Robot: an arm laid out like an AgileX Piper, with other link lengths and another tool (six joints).
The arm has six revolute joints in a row. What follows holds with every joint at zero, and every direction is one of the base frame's.
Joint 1 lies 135.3 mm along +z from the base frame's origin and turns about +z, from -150 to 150 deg.
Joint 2 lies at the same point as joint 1 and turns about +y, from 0 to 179.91 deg.
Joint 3 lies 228.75 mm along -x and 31.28 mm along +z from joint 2 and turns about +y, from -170 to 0 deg.
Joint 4 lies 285.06 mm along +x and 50.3 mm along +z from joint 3 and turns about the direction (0.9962, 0, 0.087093), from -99.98 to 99.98 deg.
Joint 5 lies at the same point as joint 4 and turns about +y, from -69.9 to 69.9 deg.
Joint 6 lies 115.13 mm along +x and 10.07 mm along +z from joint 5 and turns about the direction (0.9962, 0, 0.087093), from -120 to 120 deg.
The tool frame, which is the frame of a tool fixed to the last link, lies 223.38 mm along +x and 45 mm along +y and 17.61 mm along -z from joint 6; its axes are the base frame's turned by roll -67.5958, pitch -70.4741 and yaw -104.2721 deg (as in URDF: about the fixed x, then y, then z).
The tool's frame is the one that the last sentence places.
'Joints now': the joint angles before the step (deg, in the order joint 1, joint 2, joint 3, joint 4, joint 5, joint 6). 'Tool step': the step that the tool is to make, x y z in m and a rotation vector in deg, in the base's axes. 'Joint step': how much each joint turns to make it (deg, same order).
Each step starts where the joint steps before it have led.
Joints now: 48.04 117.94 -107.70 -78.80 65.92 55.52
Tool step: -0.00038 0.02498 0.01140 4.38 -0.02 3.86
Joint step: 0.00 -2.25 -0.02 2.58 -4.18 0.11
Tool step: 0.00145 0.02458 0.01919 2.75 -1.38 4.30
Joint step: 0.00 -1.90 0.03 0.65 -4.46 0.01
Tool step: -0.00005 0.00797 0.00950 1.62 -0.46 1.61
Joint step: -0.26 -1.16 0.15 0.72 -1.94 0.01
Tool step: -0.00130 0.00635 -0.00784 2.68 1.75 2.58
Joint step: -1.62 -2.47 3.05 3.02 -4.43 0.10
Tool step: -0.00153 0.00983 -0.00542 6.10 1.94 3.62
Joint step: -3.06 -3.92 4.80 4.48 -7.68 1.62
